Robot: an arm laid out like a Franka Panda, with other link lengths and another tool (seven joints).
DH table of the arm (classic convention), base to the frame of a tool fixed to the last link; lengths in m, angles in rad. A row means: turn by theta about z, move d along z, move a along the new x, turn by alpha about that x. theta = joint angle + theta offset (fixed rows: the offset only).
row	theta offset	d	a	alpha
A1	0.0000	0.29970	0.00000	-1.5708
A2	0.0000	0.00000	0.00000	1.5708
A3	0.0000	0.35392	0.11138	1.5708
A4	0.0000	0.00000	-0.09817	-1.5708
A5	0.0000	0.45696	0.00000	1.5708
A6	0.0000	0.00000	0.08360	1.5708
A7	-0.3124	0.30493	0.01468	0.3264
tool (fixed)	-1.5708	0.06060	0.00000	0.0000
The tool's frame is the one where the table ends.
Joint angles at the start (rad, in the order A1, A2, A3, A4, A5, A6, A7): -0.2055 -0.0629 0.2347 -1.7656 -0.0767 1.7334 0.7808
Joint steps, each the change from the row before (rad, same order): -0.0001 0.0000 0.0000 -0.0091 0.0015 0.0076 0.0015; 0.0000 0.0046 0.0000 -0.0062 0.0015 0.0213 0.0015; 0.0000 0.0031 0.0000 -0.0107 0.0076 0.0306 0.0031; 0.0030 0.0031 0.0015 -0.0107 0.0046 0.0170 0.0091; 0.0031 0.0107 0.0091 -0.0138 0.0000 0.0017 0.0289; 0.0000 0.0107 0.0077 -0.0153 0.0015 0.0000 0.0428; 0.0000 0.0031 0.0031 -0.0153 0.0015 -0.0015 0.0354; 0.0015 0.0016 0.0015 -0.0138 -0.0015 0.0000 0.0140
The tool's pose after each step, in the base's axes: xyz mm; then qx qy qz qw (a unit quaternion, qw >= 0). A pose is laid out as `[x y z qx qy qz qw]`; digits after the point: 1 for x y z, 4 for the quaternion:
[671.4 4.9 333.0 -0.8312 -0.5398 -0.1258 0.0431]
[677.1 5.7 328.8 -0.8304 -0.5399 -0.1310 0.0415]
[684.5 8.7 324.1 -0.8296 -0.5388 -0.1405 0.0407]
[687.0 13.4 317.7 -0.8304 -0.5367 -0.1438 0.0419]
[683.0 20.8 302.6 -0.8362 -0.5291 -0.1363 0.0474]
[677.7 25.3 286.7 -0.8469 -0.5134 -0.1284 0.0526]
[671.6 26.7 275.7 -0.8562 -0.4989 -0.1221 0.0555]
[666.3 27.5 266.9 -0.8598 -0.4940 -0.1157 0.0575]

